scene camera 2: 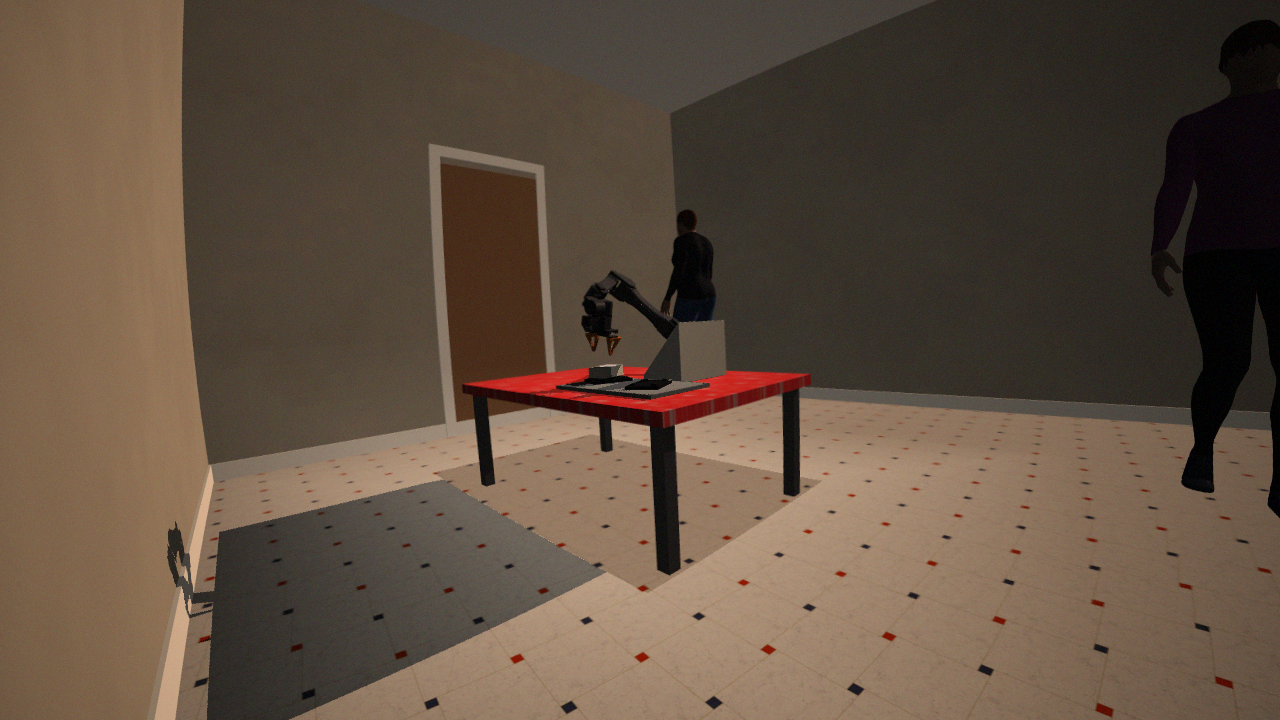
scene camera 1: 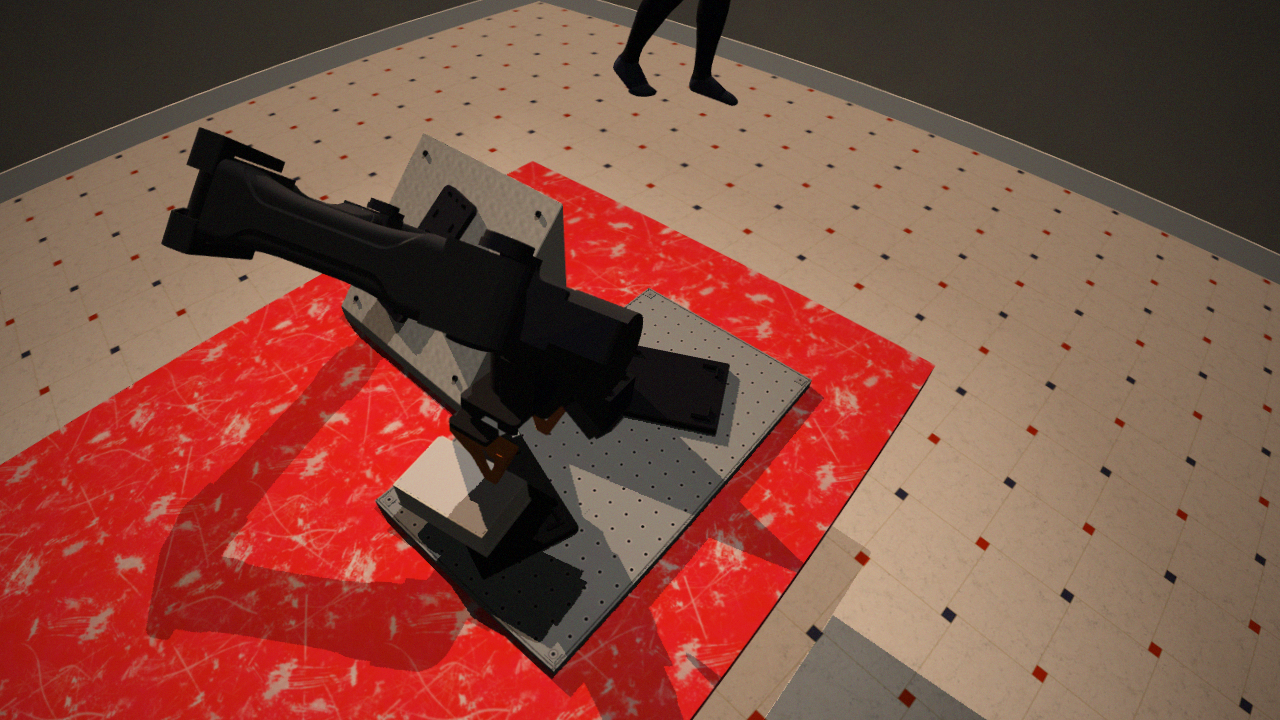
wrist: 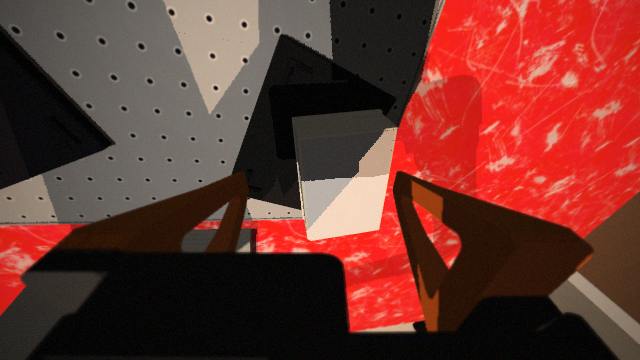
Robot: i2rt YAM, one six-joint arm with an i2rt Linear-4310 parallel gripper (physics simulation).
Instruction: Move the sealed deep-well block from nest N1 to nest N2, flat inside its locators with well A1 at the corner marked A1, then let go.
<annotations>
gripper: open, holds nothing
a pale block (scene camera 1: 444, 486): on a dark nest plate (scene camera 1: 546, 520)
</annotations>
